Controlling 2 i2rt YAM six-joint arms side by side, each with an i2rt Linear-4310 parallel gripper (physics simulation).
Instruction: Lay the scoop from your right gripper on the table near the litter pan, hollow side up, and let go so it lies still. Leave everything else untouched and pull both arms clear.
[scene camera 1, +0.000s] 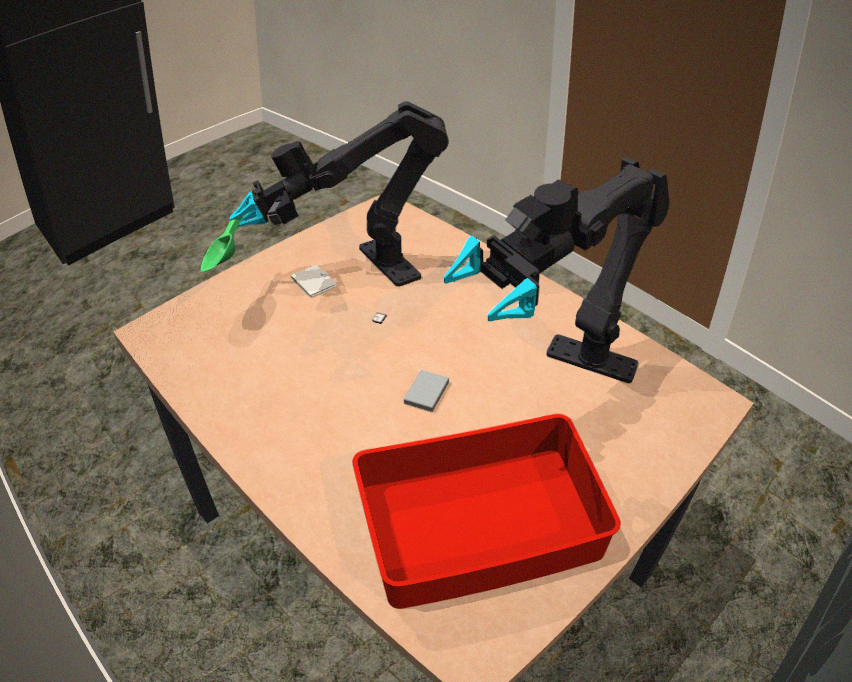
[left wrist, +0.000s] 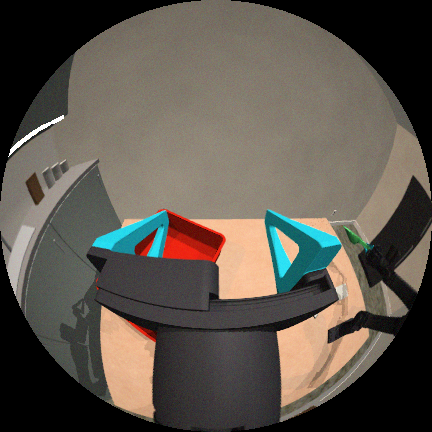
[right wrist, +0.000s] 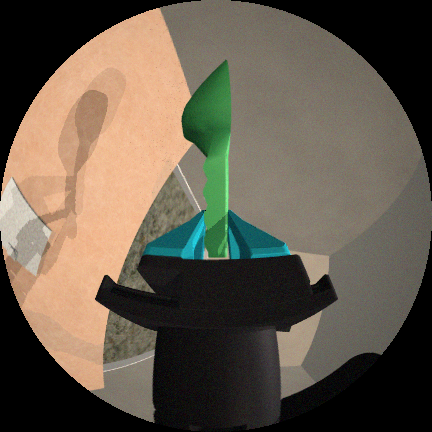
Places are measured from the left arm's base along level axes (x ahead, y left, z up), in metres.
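Pixels of known places: left gripper, fingertip midpoint: (scene camera 1: 465, 298) (left wrist: 216, 215); right gripper, fingertip midpoint: (scene camera 1: 232, 222) (left wrist: 365, 244) (right wrist: 215, 215); left arm's base, origin of the base link: (scene camera 1: 592, 360); right arm's base, origin of the base link: (scene camera 1: 389, 262) (left wrist: 340, 329).
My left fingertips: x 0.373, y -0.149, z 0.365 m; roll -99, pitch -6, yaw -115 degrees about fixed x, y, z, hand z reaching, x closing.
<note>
Ahead of a thing's pixels: the offset from my left fingertips to its middle. Level surfaces: height alone.
The green scoop @[0.662 m right, 0.194 m back, 0.203 m down] (scene camera 1: 220, 250) (left wrist: 354, 235) (right wrist: 210, 115) is in the air near the table's left edge in scene camera 1, its bowl pointing down and away from the gripper, its hollow partly facing that camera. My right gripper (scene camera 1: 236, 217) (right wrist: 215, 215) is shut on the scoop's handle. The red litter pan @[0.102 m left, 0.116 m ahead, 0.318 m down] (scene camera 1: 497, 572) (left wrist: 200, 235) stands at the near end of the table @[0.366 m down] (scene camera 1: 284, 426), well apart from the scoop. My left gripper (scene camera 1: 468, 299) (left wrist: 216, 215) is open and empty, raised above the table behind the pan.
A grey flat box @[0.125 m right, 0.130 m back, 0.358 m down] (scene camera 1: 427, 389) lies behind the pan. A whitish flat packet @[0.531 m right, 0.339 m back, 0.359 m down] (scene camera 1: 313, 280) (right wrist: 25, 227) lies near the right arm's base, with a tiny flat piece @[0.321 m right, 0.289 m back, 0.364 m down] (scene camera 1: 379, 317) beyond it. A dark cabinet (scene camera 1: 85, 128) stands at the back left.
</note>
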